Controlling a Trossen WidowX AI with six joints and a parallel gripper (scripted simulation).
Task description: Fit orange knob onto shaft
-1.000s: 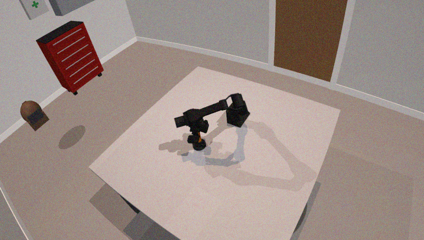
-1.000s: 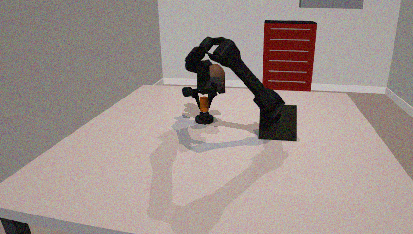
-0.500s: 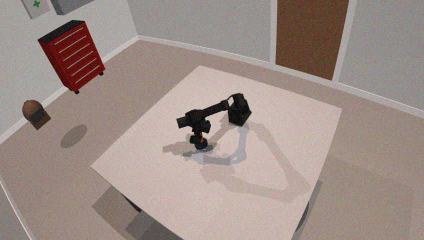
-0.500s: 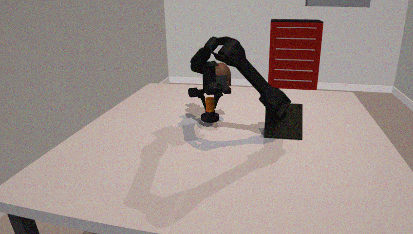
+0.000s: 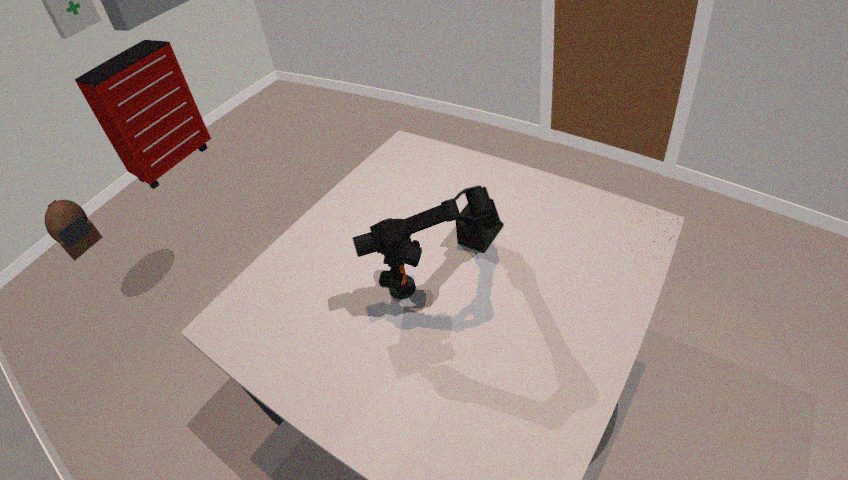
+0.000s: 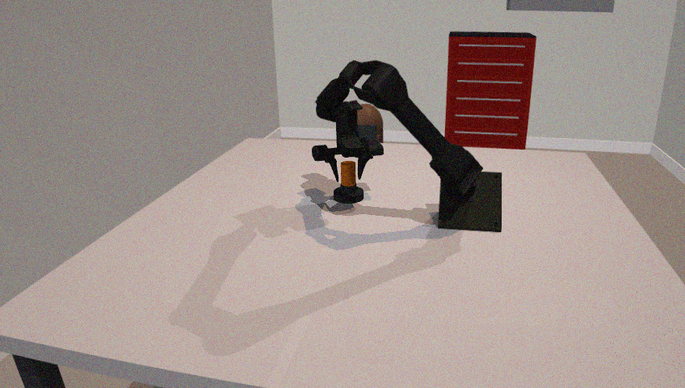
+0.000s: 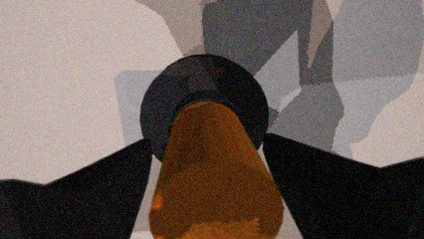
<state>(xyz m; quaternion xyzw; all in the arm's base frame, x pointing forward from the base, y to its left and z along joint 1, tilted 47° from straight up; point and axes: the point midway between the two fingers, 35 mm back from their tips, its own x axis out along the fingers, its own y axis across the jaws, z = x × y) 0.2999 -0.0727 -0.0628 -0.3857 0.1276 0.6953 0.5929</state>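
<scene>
Right now my gripper tip is 30 mm below the orange knob. The rest, counted from my gripper tip: round black pedestal: 20 mm below.
</scene>
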